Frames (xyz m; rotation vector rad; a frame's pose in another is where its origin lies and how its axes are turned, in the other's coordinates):
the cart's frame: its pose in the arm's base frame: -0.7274 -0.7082 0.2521 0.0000 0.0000 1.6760
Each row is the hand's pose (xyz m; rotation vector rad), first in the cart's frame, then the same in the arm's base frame.
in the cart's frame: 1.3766 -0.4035 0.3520 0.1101 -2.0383 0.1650
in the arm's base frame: -0.4707 0.7032 0.6041 1.7619 -1.4214 1.1501
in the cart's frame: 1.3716 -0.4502 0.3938 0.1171 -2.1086 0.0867
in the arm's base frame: -0.4237 0.7031 0.6459 1.7976 -1.4457 1.0323
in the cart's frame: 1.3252 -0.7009 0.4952 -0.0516 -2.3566 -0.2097
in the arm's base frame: -0.1695 0.6833 0.7473 1.7711 -1.6656 0.5959
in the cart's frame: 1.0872 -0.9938 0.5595 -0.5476 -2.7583 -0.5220
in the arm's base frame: 0.1467 0.4773 0.8116 1.6053 -2.1471 -0.0458
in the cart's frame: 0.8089 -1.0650 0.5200 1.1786 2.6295 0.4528
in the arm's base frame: 0.2468 0.2081 0.7721 1.2174 -2.7511 -0.5716
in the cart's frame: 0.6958 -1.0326 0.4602 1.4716 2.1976 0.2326
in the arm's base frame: 0.2264 0.0922 0.7123 -0.7022 2.7739 0.6983
